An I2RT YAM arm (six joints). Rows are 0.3 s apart.
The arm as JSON. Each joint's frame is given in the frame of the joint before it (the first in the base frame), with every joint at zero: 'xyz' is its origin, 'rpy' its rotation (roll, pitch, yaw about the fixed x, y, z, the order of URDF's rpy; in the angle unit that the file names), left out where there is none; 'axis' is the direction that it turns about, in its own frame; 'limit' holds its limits. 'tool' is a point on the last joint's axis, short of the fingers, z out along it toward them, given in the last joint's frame.
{
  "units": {
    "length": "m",
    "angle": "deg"
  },
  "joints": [
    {
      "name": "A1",
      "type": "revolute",
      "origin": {
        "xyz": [
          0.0,
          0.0,
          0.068
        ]
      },
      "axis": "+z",
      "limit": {
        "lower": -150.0,
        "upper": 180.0
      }
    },
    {
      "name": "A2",
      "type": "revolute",
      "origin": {
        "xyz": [
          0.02,
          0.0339,
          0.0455
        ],
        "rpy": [
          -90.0,
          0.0,
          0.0
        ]
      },
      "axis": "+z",
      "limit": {
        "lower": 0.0,
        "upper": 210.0
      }
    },
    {
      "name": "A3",
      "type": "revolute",
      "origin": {
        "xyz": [
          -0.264,
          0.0,
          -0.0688
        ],
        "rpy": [
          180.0,
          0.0,
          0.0
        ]
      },
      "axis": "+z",
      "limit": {
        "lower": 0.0,
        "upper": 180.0
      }
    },
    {
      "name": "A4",
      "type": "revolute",
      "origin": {
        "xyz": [
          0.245,
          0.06,
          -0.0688
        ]
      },
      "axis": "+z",
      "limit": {
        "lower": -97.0,
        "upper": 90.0
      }
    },
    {
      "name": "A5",
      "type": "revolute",
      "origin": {
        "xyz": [
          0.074,
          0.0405,
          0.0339
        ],
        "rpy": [
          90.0,
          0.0,
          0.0
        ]
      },
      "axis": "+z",
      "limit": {
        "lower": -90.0,
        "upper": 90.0
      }
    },
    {
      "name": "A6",
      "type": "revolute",
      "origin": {
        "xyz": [
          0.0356,
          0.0,
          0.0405
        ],
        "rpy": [
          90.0,
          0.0,
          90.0
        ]
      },
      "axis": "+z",
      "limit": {
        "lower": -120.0,
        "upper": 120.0
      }
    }
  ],
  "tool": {
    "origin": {
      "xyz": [
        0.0,
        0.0,
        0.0
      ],
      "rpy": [
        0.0,
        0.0,
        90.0
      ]
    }
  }
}
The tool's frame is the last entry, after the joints.
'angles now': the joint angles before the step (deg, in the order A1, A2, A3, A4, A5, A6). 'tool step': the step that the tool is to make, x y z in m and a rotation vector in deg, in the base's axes. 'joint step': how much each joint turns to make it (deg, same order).
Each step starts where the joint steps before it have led.
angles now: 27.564, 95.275, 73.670, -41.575, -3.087, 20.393
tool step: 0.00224, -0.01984, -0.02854, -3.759, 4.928, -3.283
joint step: -3.042, 1.769, -3.533, -0.787, 1.208, -0.266
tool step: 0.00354, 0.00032, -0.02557, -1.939, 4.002, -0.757
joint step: -0.168, 3.735, -1.031, 0.336, 0.291, 0.524
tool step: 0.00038, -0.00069, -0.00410, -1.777, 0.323, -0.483
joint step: 0.032, 0.648, -0.064, -0.314, 1.569, 0.091
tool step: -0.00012, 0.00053, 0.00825, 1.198, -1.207, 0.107
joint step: 0.028, -1.083, 0.459, 0.053, -0.591, 0.088
